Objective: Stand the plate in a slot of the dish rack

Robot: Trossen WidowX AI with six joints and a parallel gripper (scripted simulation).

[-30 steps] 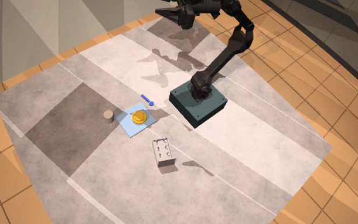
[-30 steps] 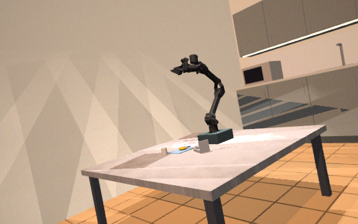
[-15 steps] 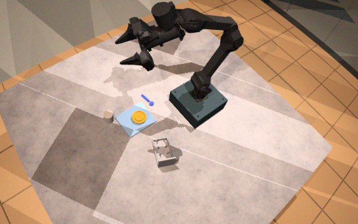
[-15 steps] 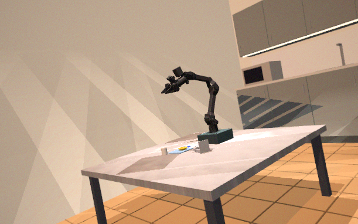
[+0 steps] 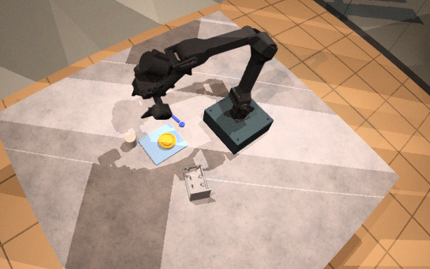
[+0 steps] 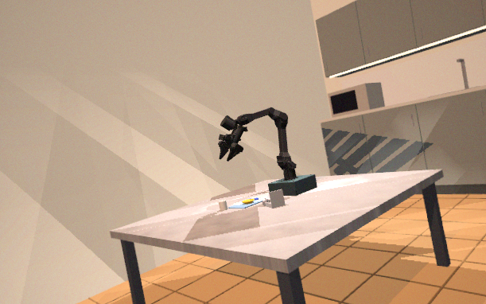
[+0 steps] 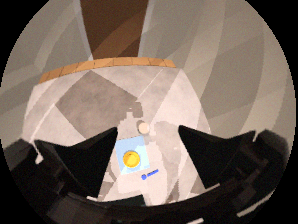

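My gripper tip is now 9 cm past the plate, 2 cm to the right of it and 25 cm above it. Round my gripper tip: light blue mat 8 cm behind, 1 cm to the left, 27 cm below; then dish rack 12 cm behind, 22 cm to the left, 25 cm below; then cream cup 4 cm ahead, 4 cm to the right, 24 cm below.
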